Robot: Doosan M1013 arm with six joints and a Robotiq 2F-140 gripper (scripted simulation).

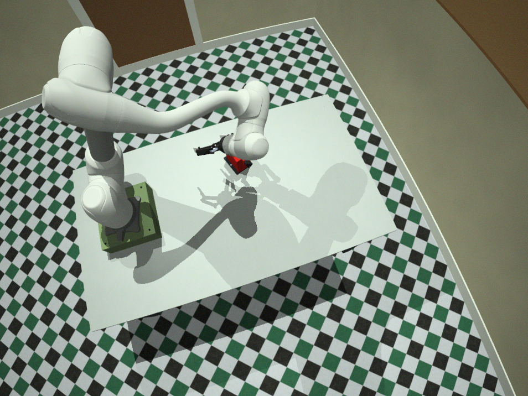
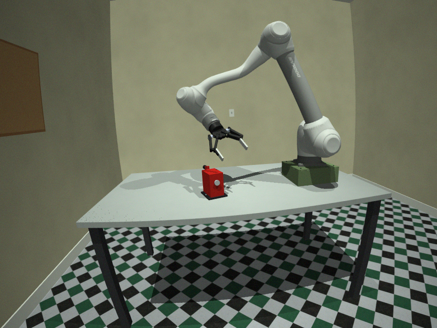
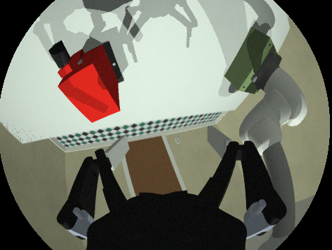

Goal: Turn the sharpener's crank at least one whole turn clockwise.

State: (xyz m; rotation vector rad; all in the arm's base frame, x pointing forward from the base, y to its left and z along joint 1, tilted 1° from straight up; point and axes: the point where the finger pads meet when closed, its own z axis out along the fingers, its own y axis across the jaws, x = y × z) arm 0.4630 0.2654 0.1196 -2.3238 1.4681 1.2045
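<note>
Right now the dark crank knob is 17 cm ahead of my hand, 9 cm below it and 8 cm to the right of it.
</note>
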